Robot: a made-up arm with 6 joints. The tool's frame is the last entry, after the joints. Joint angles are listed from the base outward.
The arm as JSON. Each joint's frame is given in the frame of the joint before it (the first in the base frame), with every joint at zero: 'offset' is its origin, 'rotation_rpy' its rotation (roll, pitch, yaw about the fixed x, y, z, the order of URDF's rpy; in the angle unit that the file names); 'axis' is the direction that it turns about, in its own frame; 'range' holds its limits. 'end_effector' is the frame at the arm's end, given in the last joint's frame.
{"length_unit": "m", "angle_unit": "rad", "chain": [
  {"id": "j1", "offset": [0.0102, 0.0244, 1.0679], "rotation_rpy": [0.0, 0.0, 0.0], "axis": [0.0, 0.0, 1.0], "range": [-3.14, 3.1]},
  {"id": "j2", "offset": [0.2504, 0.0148, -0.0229], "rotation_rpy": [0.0, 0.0, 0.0], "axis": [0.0, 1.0, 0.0], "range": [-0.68, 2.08]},
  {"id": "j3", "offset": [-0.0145, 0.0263, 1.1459], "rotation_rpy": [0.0, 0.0, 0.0], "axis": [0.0, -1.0, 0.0], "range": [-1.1, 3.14]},
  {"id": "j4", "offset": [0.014, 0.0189, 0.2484], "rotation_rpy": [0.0, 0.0, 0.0], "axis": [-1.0, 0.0, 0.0], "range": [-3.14, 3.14]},
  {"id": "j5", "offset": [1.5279, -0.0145, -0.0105], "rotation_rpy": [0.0, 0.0, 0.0], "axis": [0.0, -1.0, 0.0], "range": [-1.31, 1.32]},
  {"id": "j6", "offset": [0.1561, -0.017, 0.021], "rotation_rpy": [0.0, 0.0, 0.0], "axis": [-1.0, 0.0, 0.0], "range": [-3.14, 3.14]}
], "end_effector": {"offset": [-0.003, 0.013, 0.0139], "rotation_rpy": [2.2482, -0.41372, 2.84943]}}
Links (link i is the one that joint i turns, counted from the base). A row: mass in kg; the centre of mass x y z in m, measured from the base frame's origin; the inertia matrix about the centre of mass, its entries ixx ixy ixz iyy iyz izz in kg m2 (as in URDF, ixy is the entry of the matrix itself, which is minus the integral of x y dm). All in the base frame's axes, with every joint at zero. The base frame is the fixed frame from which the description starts. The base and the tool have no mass.
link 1: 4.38; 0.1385 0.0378 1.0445; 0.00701 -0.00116 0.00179 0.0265 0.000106 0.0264
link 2: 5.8; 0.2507 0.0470 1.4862; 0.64 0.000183 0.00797 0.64 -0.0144 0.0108
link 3: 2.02; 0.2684 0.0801 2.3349; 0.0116 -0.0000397 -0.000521 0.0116 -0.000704 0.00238
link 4: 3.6; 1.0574 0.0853 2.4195; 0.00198 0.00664 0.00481 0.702 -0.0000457 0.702
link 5: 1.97; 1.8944 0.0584 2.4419; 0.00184 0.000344 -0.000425 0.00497 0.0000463 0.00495
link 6: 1.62; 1.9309 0.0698 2.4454; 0.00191 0 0 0.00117 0 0.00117
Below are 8 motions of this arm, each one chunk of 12 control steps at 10 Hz.
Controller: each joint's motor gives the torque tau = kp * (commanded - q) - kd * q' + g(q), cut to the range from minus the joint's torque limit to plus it. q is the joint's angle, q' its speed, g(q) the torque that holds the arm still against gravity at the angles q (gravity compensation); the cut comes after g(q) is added. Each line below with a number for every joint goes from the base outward.
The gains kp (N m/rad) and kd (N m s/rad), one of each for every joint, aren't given. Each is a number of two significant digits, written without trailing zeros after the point. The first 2 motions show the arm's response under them.
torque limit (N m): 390 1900 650 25 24 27
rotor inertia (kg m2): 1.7 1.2 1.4 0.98 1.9 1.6
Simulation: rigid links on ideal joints. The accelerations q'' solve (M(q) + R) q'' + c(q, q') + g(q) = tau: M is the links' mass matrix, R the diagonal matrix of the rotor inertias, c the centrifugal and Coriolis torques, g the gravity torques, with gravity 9.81 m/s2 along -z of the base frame. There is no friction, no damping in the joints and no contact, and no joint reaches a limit. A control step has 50 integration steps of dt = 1/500 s. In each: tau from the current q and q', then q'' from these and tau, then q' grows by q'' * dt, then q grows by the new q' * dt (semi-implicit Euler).
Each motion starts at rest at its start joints. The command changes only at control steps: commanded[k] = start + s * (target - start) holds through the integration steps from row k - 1 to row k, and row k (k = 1, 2, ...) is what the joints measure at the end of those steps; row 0 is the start. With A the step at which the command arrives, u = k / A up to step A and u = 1 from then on. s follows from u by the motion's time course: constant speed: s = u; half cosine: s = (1 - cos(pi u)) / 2; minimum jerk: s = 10 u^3 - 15 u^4 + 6 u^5; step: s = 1 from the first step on.
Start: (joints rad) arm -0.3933 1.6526 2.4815 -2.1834 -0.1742 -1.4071
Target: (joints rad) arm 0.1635 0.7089 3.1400 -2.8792 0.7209 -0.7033
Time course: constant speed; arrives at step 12
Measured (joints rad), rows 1 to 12:
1: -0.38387 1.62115 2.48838 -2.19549 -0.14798 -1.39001
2: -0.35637 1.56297 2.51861 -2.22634 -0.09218 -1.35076
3: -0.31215 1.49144 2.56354 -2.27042 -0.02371 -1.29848
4: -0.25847 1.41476 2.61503 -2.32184 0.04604 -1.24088
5: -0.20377 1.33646 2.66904 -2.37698 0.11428 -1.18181
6: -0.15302 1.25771 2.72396 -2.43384 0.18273 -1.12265
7: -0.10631 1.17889 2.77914 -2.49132 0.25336 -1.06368
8: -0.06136 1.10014 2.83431 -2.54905 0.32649 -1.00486
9: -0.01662 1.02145 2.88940 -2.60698 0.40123 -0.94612
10: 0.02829 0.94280 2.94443 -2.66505 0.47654 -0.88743
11: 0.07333 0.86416 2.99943 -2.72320 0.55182 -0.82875
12: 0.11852 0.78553 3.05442 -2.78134 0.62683 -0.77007
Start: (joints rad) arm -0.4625 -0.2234 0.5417 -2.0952 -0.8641 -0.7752
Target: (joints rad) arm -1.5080 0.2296 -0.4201 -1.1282 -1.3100 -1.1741
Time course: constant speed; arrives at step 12
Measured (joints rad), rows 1 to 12:
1: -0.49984 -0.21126 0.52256 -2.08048 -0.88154 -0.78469
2: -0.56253 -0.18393 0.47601 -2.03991 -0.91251 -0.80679
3: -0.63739 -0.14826 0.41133 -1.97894 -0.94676 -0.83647
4: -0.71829 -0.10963 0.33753 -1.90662 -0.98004 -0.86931
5: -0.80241 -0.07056 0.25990 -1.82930 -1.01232 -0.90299
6: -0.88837 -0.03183 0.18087 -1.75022 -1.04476 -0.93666
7: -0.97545 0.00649 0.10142 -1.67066 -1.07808 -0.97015
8: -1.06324 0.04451 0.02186 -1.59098 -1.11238 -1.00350
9: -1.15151 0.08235 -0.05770 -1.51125 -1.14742 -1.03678
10: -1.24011 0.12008 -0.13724 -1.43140 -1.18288 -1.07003
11: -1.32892 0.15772 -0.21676 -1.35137 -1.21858 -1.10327
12: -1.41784 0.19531 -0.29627 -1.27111 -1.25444 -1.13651
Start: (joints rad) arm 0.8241 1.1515 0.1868 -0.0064 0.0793 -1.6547
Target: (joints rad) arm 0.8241 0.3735 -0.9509 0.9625 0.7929 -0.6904
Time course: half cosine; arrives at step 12
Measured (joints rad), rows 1 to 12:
1: 0.82406 1.14525 0.17901 -0.00186 0.08168 -1.64972
2: 0.82395 1.12320 0.15192 0.01627 0.09307 -1.62899
3: 0.82376 1.08131 0.10055 0.05465 0.12106 -1.58427
4: 0.82350 1.01979 0.02409 0.11548 0.16992 -1.51371
5: 0.82317 0.94171 -0.07513 0.19734 0.23919 -1.42027
6: 0.82285 0.85192 -0.19235 0.29614 0.32448 -1.30985
7: 0.82271 0.75643 -0.32104 0.40595 0.41901 -1.18994
8: 0.82289 0.66170 -0.45345 0.51984 0.51512 -1.06875
9: 0.82343 0.57416 -0.58122 0.63053 0.60544 -0.95456
10: 0.82419 0.49967 -0.69588 0.73094 0.68352 -0.85518
11: 0.82492 0.44315 -0.78954 0.81452 0.74424 -0.77738
12: 0.82549 0.40835 -0.85555 0.87561 0.78383 -0.72652

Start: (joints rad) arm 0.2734 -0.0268 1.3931 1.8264 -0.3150 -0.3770
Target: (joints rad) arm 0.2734 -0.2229 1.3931 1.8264 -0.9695 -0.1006
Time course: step
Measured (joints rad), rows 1 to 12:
1: 0.27214 -0.10407 1.36076 1.81733 -0.36833 -0.30359
2: 0.27308 -0.16920 1.38257 1.82186 -0.54088 -0.19803
3: 0.27367 -0.20439 1.40035 1.83180 -0.76115 -0.13491
4: 0.27391 -0.21884 1.40607 1.83738 -0.92496 -0.10809
5: 0.27389 -0.22312 1.40472 1.83726 -1.00720 -0.09989
6: 0.27377 -0.22363 1.40122 1.83431 -1.02707 -0.09874
7: 0.27364 -0.22324 1.39801 1.83116 -1.01473 -0.09937
8: 0.27353 -0.22288 1.39579 1.82890 -0.99384 -0.10005
9: 0.27345 -0.22273 1.39447 1.82758 -0.97690 -0.10043
10: 0.27341 -0.22271 1.39376 1.82691 -0.96753 -0.10059
11: 0.27339 -0.22275 1.39341 1.82661 -0.96448 -0.10063
12: 0.27339 -0.22280 1.39325 1.82648 -0.96502 -0.10063

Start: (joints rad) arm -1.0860 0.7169 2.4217 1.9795 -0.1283 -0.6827
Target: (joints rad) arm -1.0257 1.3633 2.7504 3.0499 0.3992 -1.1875
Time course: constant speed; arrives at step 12
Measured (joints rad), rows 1 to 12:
1: -1.08352 0.74050 2.43734 2.00447 -0.12149 -0.69546
2: -1.07985 0.78066 2.45528 2.05519 -0.09893 -0.72394
3: -1.07562 0.82894 2.47463 2.12189 -0.06145 -0.76135
4: -1.07103 0.88064 2.49602 2.19810 -0.01496 -0.80242
5: -1.06620 0.93363 2.51939 2.27987 0.03460 -0.84459
6: -1.06123 0.98711 2.54428 2.36485 0.08355 -0.88689
7: -1.05620 1.04078 2.57018 2.45165 0.13055 -0.92911
8: -1.05116 1.09454 2.59671 2.53949 0.17570 -0.97125
9: -1.04612 1.14833 2.62361 2.62791 0.21970 -1.01334
10: -1.04107 1.20216 2.65072 2.71666 0.26324 -1.05541
11: -1.03603 1.25601 2.67794 2.80561 0.30675 -1.09748
12: -1.03098 1.30987 2.70523 2.89467 0.35042 -1.13955

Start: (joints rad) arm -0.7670 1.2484 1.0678 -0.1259 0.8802 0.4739
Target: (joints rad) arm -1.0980 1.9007 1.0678 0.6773 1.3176 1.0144
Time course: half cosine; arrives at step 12
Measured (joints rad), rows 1 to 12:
1: -0.76787 1.25284 1.06952 -0.12149 0.88290 0.47662
2: -0.77222 1.26955 1.07333 -0.10459 0.89364 0.48804
3: -0.78329 1.30301 1.07684 -0.07036 0.91562 0.51287
4: -0.80345 1.35369 1.07865 -0.01795 0.94861 0.55228
5: -0.83343 1.41913 1.07849 0.05087 0.99053 0.60466
6: -0.87230 1.49513 1.07669 0.13253 1.03865 0.66672
7: -0.91773 1.57652 1.07374 0.22223 1.09006 0.73419
8: -0.96628 1.65772 1.07008 0.31444 1.14182 0.80241
9: -1.01374 1.73321 1.06609 0.40344 1.19101 0.86664
10: -1.05561 1.79787 1.06209 0.48375 1.23472 0.92247
11: -1.08783 1.84733 1.05835 0.55041 1.27014 0.96607
12: -1.10765 1.87823 1.05517 0.59913 1.29463 0.99447

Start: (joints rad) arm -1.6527 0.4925 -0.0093 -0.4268 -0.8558 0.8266
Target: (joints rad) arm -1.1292 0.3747 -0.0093 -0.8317 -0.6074 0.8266
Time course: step
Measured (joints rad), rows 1 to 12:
1: -1.59308 0.44159 -0.02135 -0.48841 -0.79704 0.82771
2: -1.42143 0.40736 -0.00818 -0.59615 -0.69000 0.82824
3: -1.24267 0.39073 -0.00093 -0.69929 -0.60880 0.82694
4: -1.13323 0.38207 -0.00062 -0.77305 -0.58359 0.82570
5: -1.09260 0.37770 -0.00275 -0.81312 -0.59418 0.82540
6: -1.09270 0.37586 -0.00497 -0.82954 -0.61103 0.82569
7: -1.10716 0.37522 -0.00665 -0.83342 -0.61918 0.82610
8: -1.12093 0.37501 -0.00776 -0.83254 -0.61799 0.82641
9: -1.12904 0.37491 -0.00842 -0.83100 -0.61258 0.82658
10: -1.13197 0.37484 -0.00879 -0.83022 -0.60756 0.82664
11: -1.13192 0.37478 -0.00899 -0.83023 -0.60493 0.82665
12: -1.13084 0.37474 -0.00911 -0.83064 -0.60457 0.82663

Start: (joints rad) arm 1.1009 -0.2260 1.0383 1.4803 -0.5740 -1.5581
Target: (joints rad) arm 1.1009 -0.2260 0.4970 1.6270 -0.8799 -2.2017
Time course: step
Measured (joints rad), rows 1 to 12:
1: 1.10179 -0.24804 0.87207 1.54208 -0.63166 -1.64756
2: 1.10143 -0.23175 0.71773 1.57963 -0.73928 -1.87603
3: 1.10084 -0.21987 0.61626 1.58965 -0.82711 -2.06436
4: 1.10051 -0.21717 0.55939 1.59505 -0.87743 -2.15902
5: 1.10047 -0.21888 0.52996 1.60210 -0.89679 -2.19437
6: 1.10058 -0.22137 0.51500 1.60953 -0.89798 -2.20356
7: 1.10072 -0.22330 0.50719 1.61566 -0.89193 -2.20418
8: 1.10083 -0.22451 0.50290 1.61998 -0.88527 -2.20311
9: 1.10090 -0.22519 0.50045 1.62276 -0.88073 -2.20226
10: 1.10093 -0.22555 0.49902 1.62446 -0.87863 -2.20185
11: 1.10093 -0.22575 0.49817 1.62548 -0.87824 -2.20171
12: 1.10092 -0.22586 0.49768 1.62609 -0.87867 -2.20168

